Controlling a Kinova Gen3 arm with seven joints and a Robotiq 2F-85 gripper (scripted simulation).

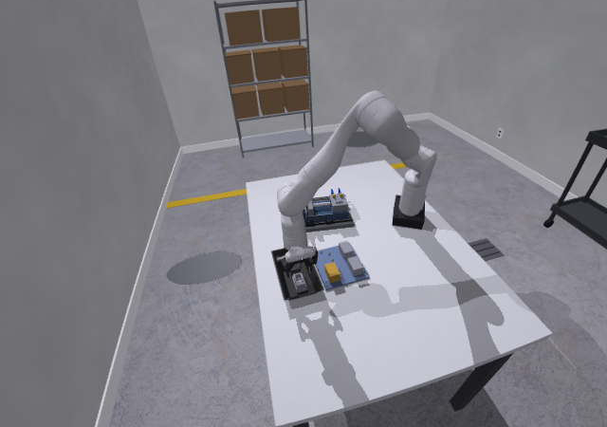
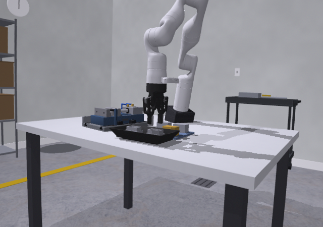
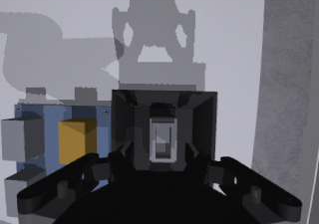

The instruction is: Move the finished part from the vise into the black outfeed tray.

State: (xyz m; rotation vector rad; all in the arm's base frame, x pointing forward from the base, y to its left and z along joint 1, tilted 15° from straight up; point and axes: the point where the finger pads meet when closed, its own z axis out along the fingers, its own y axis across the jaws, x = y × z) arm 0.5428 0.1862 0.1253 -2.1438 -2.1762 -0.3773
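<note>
Right now my hand is 120 mm past the yellow block, 10 mm to the left of it and 50 mm above it. From my hand the other things lie so: blue vise 170 mm behind, 360 mm to the right, 40 mm below; blue fixture plate 160 mm behind, 50 mm to the right, 80 mm below.
</note>
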